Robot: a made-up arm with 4 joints. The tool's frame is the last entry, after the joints.
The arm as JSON. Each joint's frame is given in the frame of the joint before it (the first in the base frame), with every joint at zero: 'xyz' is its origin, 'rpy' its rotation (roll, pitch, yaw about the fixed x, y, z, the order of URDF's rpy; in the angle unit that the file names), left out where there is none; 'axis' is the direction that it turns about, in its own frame. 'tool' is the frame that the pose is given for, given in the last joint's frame.
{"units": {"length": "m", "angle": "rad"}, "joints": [
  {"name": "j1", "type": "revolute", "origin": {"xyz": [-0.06, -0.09, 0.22]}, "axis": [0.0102, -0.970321, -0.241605]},
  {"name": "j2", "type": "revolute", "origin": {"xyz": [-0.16, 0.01, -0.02]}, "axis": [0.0, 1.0, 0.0]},
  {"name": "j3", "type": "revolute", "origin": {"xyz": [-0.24, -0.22, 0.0]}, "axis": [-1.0, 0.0, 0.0]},
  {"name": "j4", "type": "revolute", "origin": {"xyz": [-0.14, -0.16, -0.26]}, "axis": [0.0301, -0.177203, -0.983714]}
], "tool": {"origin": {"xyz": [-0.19, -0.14, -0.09]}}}
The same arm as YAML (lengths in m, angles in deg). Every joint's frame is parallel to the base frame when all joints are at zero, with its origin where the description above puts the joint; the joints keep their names.
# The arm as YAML. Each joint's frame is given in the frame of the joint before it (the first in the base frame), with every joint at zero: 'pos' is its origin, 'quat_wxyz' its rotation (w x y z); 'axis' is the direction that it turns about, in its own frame. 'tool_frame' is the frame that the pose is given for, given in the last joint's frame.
length_unit: m
angle_unit: deg
joints:
  - joint: j1
    pos: [-0.06, -0.09, 0.22]
    quat_wxyz: [1.0, 0.0, 0.0, 0.0]
    axis: [0.0102, -0.970321, -0.241605]
  - joint: j2
    pos: [-0.16, 0.01, -0.02]
    quat_wxyz: [1.0, 0.0, 0.0, 0.0]
    axis: [0.0, 1.0, 0.0]
  - joint: j3
    pos: [-0.24, -0.22, 0.0]
    quat_wxyz: [1.0, 0.0, 0.0, 0.0]
    axis: [-1.0, 0.0, 0.0]
  - joint: j4
    pos: [-0.14, -0.16, -0.26]
    quat_wxyz: [1.0, 0.0, 0.0, 0.0]
    axis: [0.0301, -0.177203, -0.983714]
tool_frame:
  pos: [-0.19, -0.14, -0.09]
  quat_wxyz: [1.0, 0.0, 0.0, 0.0]

